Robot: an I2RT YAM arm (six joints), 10 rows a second.
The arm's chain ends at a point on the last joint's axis. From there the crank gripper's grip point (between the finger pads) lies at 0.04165 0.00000 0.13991 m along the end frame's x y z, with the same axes.
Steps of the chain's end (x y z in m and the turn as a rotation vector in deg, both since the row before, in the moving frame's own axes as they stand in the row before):
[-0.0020 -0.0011 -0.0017 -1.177 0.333 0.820]
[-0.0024 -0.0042 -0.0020 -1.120 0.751 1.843]
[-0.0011 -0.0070 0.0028 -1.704 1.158 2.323]
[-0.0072 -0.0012 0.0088 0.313 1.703 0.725]
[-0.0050 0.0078 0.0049 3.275 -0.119 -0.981]
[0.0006 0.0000 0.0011 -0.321 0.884 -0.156]
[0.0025 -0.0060 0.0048 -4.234 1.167 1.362]
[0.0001 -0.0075 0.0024 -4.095 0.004 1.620]
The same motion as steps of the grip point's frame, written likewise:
[-0.0012 0.0024 -0.0020 -1.177 0.333 0.820]
[-0.0006 -0.0001 -0.0026 -1.120 0.751 1.843]
[0.0016 -0.0011 0.0018 -1.704 1.158 2.323]
[-0.0031 -0.0014 0.0075 0.313 1.703 0.725]
[-0.0054 -0.0009 0.0047 3.275 -0.119 -0.981]
[0.0028 0.0007 0.0004 -0.321 0.884 -0.156]
[0.0052 0.0053 0.0035 -4.234 1.167 1.362]
[0.0000 0.0037 0.0020 -4.095 0.004 1.620]

